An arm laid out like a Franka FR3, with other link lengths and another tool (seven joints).
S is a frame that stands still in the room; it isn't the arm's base.
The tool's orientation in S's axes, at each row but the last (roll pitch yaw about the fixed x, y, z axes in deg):
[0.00, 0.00, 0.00]
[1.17, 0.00, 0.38]
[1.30, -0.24, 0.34]
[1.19, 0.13, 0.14]
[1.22, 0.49, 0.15]
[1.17, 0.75, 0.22]
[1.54, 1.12, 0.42]
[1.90, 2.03, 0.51]
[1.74, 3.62, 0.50]
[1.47, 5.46, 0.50]
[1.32, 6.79, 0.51]
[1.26, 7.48, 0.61]
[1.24, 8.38, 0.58]
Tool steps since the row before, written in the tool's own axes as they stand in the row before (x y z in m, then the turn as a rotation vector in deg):
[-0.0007, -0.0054, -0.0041, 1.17, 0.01, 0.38]
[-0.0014, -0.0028, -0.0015, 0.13, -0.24, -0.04]
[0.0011, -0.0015, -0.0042, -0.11, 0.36, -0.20]
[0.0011, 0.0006, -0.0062, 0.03, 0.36, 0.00]
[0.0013, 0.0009, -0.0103, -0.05, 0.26, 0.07]
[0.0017, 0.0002, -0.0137, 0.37, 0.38, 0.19]
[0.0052, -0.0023, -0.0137, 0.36, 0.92, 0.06]
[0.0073, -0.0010, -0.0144, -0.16, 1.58, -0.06]
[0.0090, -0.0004, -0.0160, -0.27, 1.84, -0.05]
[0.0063, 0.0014, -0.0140, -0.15, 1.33, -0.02]
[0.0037, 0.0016, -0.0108, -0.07, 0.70, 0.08]
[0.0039, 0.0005, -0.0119, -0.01, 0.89, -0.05]
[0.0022, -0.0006, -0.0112, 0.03, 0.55, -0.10]
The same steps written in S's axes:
[-0.0007, -0.0054, -0.0041, 1.17, 0.01, 0.38]
[-0.0014, -0.0028, -0.0016, 0.13, -0.24, -0.04]
[0.0011, -0.0014, -0.0042, -0.11, 0.36, -0.19]
[0.0011, 0.0007, -0.0062, 0.03, 0.36, 0.01]
[0.0012, 0.0011, -0.0103, -0.05, 0.26, 0.08]
[0.0015, 0.0005, -0.0137, 0.37, 0.38, 0.19]
[0.0049, -0.0019, -0.0139, 0.35, 0.92, 0.08]
[0.0068, -0.0005, -0.0147, -0.17, 1.58, 0.00]
[0.0080, 0.0002, -0.0165, -0.29, 1.84, 0.02]
[0.0049, 0.0018, -0.0145, -0.16, 1.33, 0.03]
[0.0024, 0.0019, -0.0111, -0.06, 0.70, 0.10]
[0.0023, 0.0008, -0.0123, -0.02, 0.89, -0.03]
[0.0005, -0.0004, -0.0114, 0.01, 0.55, -0.09]

